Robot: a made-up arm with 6 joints.
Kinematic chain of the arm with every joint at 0, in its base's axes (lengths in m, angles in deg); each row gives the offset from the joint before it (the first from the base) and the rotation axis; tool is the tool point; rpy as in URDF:
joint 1: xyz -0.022 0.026 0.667 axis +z
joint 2: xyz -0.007 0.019 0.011 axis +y
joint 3: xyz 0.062 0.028 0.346 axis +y
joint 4: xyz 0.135 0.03 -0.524 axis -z
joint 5: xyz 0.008 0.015 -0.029 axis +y
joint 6: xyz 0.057 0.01 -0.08 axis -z
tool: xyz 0.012 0.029 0.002 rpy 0 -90 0
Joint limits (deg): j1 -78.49..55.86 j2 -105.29..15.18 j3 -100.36..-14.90 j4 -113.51..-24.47 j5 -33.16..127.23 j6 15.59..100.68
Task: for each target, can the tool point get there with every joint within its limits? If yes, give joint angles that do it. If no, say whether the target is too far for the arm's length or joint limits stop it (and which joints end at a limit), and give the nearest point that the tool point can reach.
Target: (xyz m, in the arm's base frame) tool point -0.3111 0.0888 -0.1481
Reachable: no: joint limits stop it (at a limit: joint 1, joint 2, joint 3, joint 4) | nearest point -0.0010 0.2690 0.3417 | short by 0.607 m
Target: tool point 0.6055 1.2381 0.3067
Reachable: no: too far | nearest point 0.3218 0.6900 0.6553 | short by 0.709 m
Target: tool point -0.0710 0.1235 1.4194
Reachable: yes | joints -1.60 -79.15 -67.41 -89.45 42.99 53.60
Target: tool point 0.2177 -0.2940 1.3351
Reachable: yes | joints -58.30 -38.29 -74.00 -91.78 72.63 55.23
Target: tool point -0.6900 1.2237 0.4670
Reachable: no: too far | nearest point -0.4280 0.7540 1.0567 | short by 0.798 m
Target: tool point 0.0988 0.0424 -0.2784
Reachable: no: joint limits stop it (at a limit: joint 2, joint 3, joint 4) | nearest point 0.2269 0.0598 0.3252 | short by 0.617 m
